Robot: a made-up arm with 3 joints. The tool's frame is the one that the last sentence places.
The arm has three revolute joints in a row. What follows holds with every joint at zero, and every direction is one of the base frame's. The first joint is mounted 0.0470 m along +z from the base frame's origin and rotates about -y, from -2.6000 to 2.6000 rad. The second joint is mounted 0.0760 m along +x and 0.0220 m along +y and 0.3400 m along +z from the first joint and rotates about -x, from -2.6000 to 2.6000 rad. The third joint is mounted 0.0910 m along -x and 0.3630 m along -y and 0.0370 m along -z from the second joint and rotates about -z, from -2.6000 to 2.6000 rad. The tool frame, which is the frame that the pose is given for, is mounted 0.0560 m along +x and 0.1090 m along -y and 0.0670 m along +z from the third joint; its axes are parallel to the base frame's.
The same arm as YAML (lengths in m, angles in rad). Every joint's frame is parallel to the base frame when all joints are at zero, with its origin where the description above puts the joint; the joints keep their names.
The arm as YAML. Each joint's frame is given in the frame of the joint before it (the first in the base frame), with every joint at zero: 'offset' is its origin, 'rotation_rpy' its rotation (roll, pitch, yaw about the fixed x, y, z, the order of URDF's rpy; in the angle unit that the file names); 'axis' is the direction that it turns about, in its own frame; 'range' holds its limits. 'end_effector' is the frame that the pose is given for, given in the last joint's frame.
length_unit: m
angle_unit: rad
chain:
  - id: joint 1
    offset: [0.0, 0.0, 0.047]
    rotation_rpy: [0.0, 0.0, 0.0]
    axis: "-y"
    range: [-2.6, 2.6]
  - id: joint 2
    offset: [0.076, 0.022, 0.34]
    rotation_rpy: [0.0, 0.0, 0.0]
    axis: "-x"
    range: [-2.6, 2.6]
  - id: joint 3
    offset: [-0.091, -0.363, -0.037]
    rotation_rpy: [0.0, 0.0, 0.0]
    axis: "-z"
    range: [-2.6, 2.6]
end_effector:
  offset: [0.056, -0.109, 0.067]
  rotation_rpy: [0.0, 0.0, 0.0]

